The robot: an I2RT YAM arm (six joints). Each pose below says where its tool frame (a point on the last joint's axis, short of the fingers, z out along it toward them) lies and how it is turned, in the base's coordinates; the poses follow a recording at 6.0 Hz.
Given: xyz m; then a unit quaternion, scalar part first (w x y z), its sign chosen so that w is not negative.
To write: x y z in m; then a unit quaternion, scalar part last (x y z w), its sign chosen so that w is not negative. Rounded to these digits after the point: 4 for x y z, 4 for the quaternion.
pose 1, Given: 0.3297 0.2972 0.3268 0.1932 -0.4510 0.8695 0.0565
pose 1, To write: 0.3297 0.2972 0.3268 -0.4510 0.8695 0.0565 0.1932
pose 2, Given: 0.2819 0.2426 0.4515 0.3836 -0.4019 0.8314 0.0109
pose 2, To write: 0.2819 0.2426 0.4515 -0.4019 0.8314 0.0109 0.3836
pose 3, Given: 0.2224 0.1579 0.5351 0.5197 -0.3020 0.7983 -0.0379
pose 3, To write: 0.2224 0.1579 0.5351 -0.3020 0.7983 -0.0379 0.5197
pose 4, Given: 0.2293 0.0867 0.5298 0.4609 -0.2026 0.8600 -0.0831
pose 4, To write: 0.2293 0.0867 0.5298 -0.2026 0.8600 -0.0831 0.4609
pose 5, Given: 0.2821 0.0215 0.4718 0.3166 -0.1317 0.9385 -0.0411
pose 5, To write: 0.2821 0.0215 0.4718 -0.1317 0.9385 -0.0411 0.3166
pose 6, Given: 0.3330 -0.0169 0.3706 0.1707 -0.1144 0.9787 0.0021
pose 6, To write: 0.3330 -0.0169 0.3706 -0.1144 0.9787 0.0021 0.1707
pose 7, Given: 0.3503 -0.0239 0.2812 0.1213 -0.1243 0.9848 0.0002
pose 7, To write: 0.3503 -0.0239 0.2812 -0.1243 0.9848 0.0002 0.1213
